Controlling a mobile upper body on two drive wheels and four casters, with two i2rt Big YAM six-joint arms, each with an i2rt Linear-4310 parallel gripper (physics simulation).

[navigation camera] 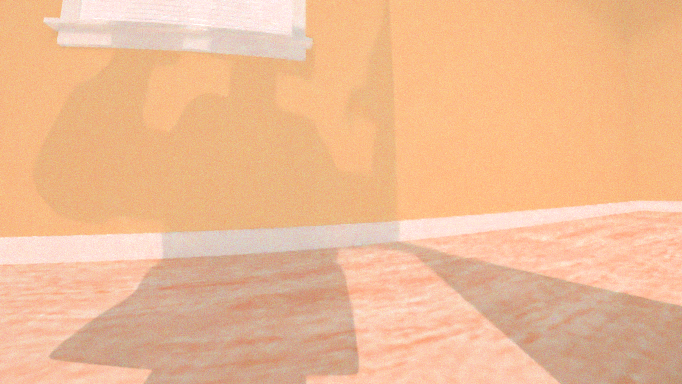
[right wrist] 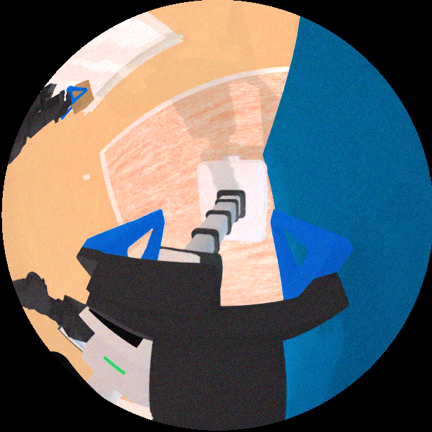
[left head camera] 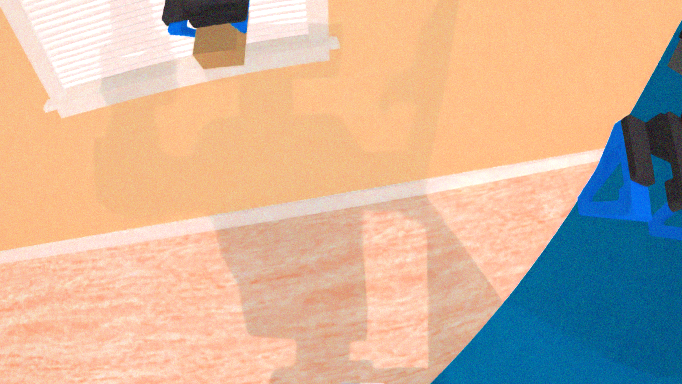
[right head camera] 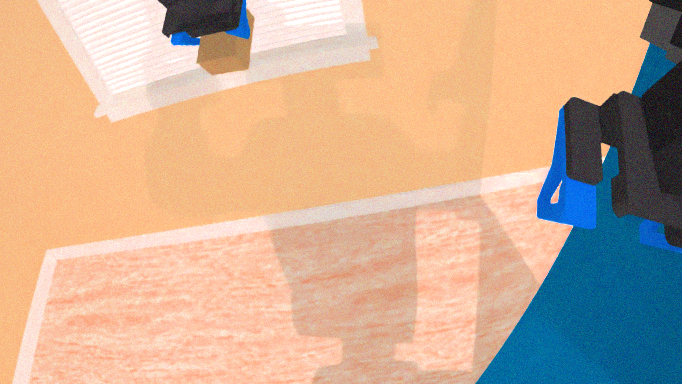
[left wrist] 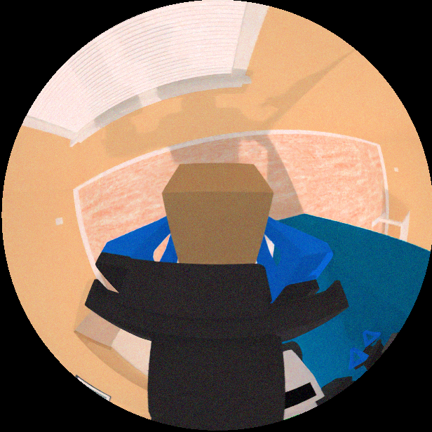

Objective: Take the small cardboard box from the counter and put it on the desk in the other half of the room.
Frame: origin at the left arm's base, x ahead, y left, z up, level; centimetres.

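Where they show: left gripper, fingertip midpoint: (left head camera: pixel 224 31) (right head camera: pixel 229 38); right gripper, fingertip midpoint: (left head camera: pixel 616 217) (right head camera: pixel 593 222).
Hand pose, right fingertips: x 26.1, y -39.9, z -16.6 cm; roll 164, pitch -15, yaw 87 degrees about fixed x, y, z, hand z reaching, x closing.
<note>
After its pixels a point has its place.
The small brown cardboard box (left head camera: pixel 219 50) {x 53.9, y -0.9, z -21.1 cm} (right head camera: pixel 225 54) {x 54.2, y -1.7, z -20.9 cm} (left wrist: pixel 217 215) (right wrist: pixel 85 100) is held off the floor between the blue fingers of my left gripper (left head camera: pixel 212 31) {x 59.7, y 0.1, z -21.7 cm} (right head camera: pixel 214 36) {x 59.7, y 0.1, z -21.7 cm} (left wrist: pixel 216 215) (right wrist: pixel 82 94), which is shut on it. One end of the box sticks out past the fingertips. My right gripper (left head camera: pixel 642 224) {x 26.1, y -39.9, z -16.6 cm} (right head camera: pixel 607 230) {x 26.1, y -39.9, z -16.6 cm} (left wrist: pixel 358 339) (right wrist: pixel 217 215) is wide open with nothing between its fingers, beside the blue wall. The desk cannot be made out for certain in these views. The counter is not clearly recognisable either.
A tall blue wall (left head camera: pixel 575 310) {x 27.1, y -48.7, z -40.8 cm} (right head camera: pixel 600 310) {x 26.9, y -48.7, z -36.1 cm} (left wrist: pixel 360 265) (right wrist: pixel 350 125) stands close on the right. An orange wall (left head camera: pixel 500 100) {x 129.3, y -74.0, z -91.2 cm} (navigation camera: pixel 500 125) {x 138.9, y -114.9, z -83.5 cm} with a window (left head camera: pixel 120 40) {x 100.6, y 45.6, z -44.7 cm} (navigation camera: pixel 190 12) {x 103.9, y 31.8, z -49.5 cm} stands ahead. A pale frame-like piece (left wrist: pixel 392 221) shows at the right edge of the left wrist view.
</note>
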